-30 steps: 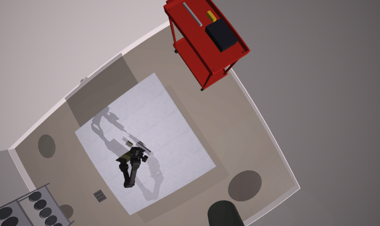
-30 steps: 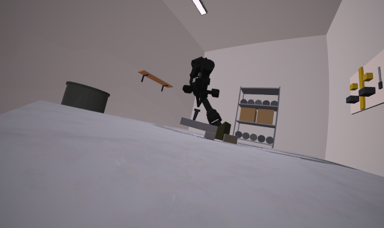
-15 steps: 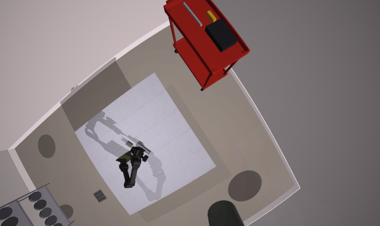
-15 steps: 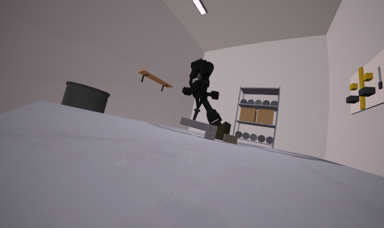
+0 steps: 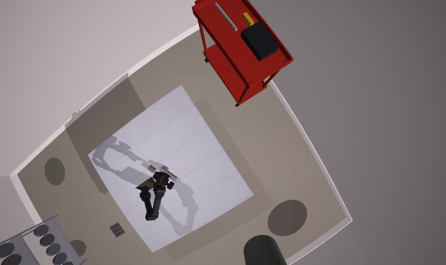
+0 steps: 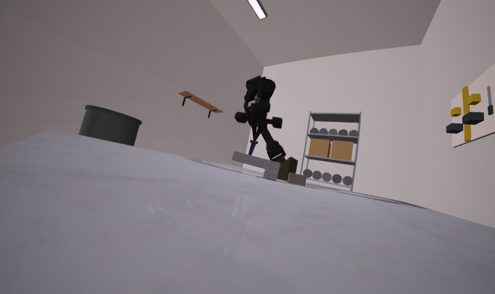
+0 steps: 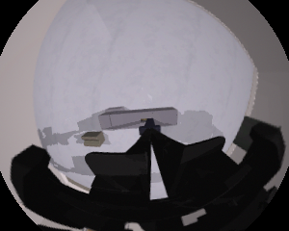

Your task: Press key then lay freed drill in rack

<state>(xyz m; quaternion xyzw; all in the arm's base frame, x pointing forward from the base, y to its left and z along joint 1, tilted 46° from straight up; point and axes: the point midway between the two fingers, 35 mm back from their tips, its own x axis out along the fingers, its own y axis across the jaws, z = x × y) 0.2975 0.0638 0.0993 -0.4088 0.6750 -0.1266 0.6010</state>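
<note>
Right now the drill is 8 cm below my gripper tip, 4 cm to the left of it and 2 cm behind it. From my gripper tip the other things lie so: grey block: 9 cm below, 2 cm to the left, 2 cm behind.
</note>
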